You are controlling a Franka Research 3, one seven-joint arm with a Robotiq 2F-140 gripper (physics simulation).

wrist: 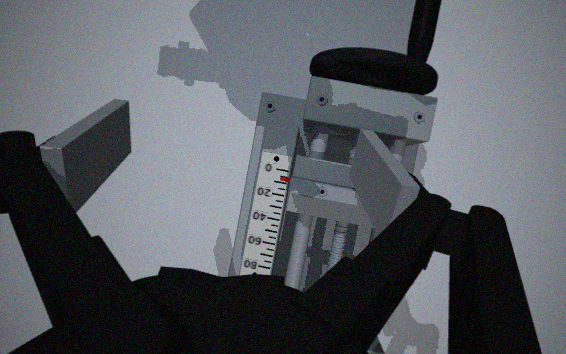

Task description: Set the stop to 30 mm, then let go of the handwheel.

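Observation:
The black handwheel (372,70) is at the upper right in the wrist view, its handle (425,30) running up out of view. The stop is a grey block (320,167) on the rods, partly hidden by the right finger. Its red pointer (285,178) lies over the white scale (255,229), between the 0 and 20 marks and close to the 10 mm tick, seen at a slant. My gripper (245,140) is open wide and holds nothing. The handwheel and its handle are beyond the fingertips, outside the gap. Whether the right finger touches the stop, I cannot tell.
A grey end block (370,107) with screws stands between the handwheel and the stop. Smooth rods (298,250) and a threaded spindle (338,242) run down from the stop, partly behind my gripper's dark links. Shadows fall on the pale surface around the device.

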